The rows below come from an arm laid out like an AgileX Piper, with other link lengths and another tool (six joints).
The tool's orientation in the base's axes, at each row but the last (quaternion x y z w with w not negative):
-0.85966, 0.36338, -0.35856, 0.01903
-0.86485, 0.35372, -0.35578, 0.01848
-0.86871, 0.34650, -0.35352, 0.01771
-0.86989, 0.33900, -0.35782, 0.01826
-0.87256, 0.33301, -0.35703, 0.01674
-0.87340, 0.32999, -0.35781, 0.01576
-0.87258, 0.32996, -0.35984, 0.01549
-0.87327, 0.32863, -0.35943, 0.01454
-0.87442, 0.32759, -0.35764, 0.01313
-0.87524, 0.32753, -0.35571, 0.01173
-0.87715, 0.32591, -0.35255, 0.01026
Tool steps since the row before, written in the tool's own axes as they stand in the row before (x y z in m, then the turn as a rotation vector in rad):
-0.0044, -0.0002, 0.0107, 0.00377, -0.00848, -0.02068
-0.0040, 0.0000, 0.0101, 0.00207, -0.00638, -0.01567
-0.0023, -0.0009, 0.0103, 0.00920, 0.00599, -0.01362
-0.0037, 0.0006, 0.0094, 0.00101, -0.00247, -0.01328
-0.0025, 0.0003, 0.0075, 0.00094, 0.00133, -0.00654
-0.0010, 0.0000, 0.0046, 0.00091, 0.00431, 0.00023
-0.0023, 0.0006, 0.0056, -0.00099, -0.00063, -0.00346
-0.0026, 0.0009, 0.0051, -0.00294, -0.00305, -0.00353
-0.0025, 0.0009, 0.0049, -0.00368, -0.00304, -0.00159
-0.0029, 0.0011, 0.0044, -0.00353, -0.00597, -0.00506
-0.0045, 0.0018, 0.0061, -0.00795, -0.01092, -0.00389
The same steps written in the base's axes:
0.0048, 0.0005, -0.0105, -0.00605, 0.00854, 0.02011
0.0044, 0.0003, -0.0099, -0.00500, 0.00693, 0.01475
0.0058, -0.0001, -0.0089, -0.00737, -0.00728, 0.01409
0.0037, -0.0002, -0.0094, -0.00649, 0.00409, 0.01116
0.0033, -0.0003, -0.0072, -0.00441, -0.00023, 0.00509
0.0024, -0.0004, -0.0040, -0.00181, -0.00395, -0.00075
0.0020, -0.0003, -0.0057, -0.00237, 0.00180, 0.00212
0.0014, -0.0003, -0.0056, -0.00208, 0.00485, 0.00160
0.0013, -0.0003, -0.0054, -0.00124, 0.00487, -0.00031
0.0006, -0.0001, -0.0053, -0.00170, 0.00782, 0.00312
0.0004, -0.0001, -0.0078, -0.00055, 0.01402, 0.00076

